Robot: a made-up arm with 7 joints. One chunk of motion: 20 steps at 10 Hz.
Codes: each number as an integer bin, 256 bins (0 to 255) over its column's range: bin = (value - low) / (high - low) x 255, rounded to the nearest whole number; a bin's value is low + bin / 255 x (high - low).
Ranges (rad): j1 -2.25..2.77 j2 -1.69..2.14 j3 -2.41..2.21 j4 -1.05..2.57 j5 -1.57..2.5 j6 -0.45..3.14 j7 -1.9..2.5
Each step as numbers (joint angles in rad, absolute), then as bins.
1 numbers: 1.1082 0.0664 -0.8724 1.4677 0.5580 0.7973 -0.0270
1 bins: 171 117 85 177 133 89 109
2 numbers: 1.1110 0.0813 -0.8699 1.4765 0.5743 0.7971 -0.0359
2 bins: 171 118 85 178 134 89 108
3 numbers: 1.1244 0.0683 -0.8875 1.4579 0.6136 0.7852 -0.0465
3 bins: 171 117 84 177 137 88 107
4 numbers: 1.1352 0.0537 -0.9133 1.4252 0.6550 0.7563 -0.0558
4 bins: 172 116 83 174 139 86 107
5 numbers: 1.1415 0.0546 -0.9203 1.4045 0.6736 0.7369 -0.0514
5 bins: 172 116 82 173 141 84 107
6 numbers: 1.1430 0.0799 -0.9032 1.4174 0.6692 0.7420 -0.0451
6 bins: 172 118 83 174 140 85 107
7 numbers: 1.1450 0.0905 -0.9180 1.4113 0.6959 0.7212 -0.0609
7 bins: 172 119 82 173 142 83 107
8 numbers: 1.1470 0.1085 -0.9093 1.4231 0.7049 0.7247 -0.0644
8 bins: 173 120 83 174 143 83 106
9 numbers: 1.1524 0.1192 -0.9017 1.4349 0.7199 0.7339 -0.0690
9 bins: 173 120 83 175 143 84 106
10 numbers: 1.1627 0.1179 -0.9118 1.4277 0.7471 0.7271 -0.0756
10 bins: 173 120 83 175 145 84 106
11 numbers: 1.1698 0.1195 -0.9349 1.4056 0.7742 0.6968 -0.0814
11 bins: 174 120 81 173 147 81 105
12 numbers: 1.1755 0.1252 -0.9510 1.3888 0.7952 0.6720 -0.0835
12 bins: 174 121 81 172 148 80 105
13 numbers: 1.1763 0.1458 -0.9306 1.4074 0.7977 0.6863 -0.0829
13 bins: 174 122 82 173 148 81 105
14 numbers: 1.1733 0.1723 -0.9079 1.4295 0.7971 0.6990 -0.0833
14 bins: 174 124 83 175 148 82 105
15 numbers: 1.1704 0.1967 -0.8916 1.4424 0.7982 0.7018 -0.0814
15 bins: 174 126 84 176 148 82 105
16 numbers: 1.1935 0.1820 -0.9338 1.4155 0.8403 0.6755 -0.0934
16 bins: 175 125 81 174 151 80 105
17 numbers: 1.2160 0.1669 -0.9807 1.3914 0.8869 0.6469 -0.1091
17 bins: 176 124 79 172 154 78 104
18 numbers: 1.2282 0.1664 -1.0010 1.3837 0.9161 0.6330 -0.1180
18 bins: 177 124 78 171 156 77 103
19 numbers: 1.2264 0.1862 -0.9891 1.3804 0.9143 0.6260 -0.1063
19 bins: 177 125 78 171 156 76 104
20 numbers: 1.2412 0.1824 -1.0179 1.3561 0.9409 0.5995 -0.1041
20 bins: 177 125 77 169 157 75 104
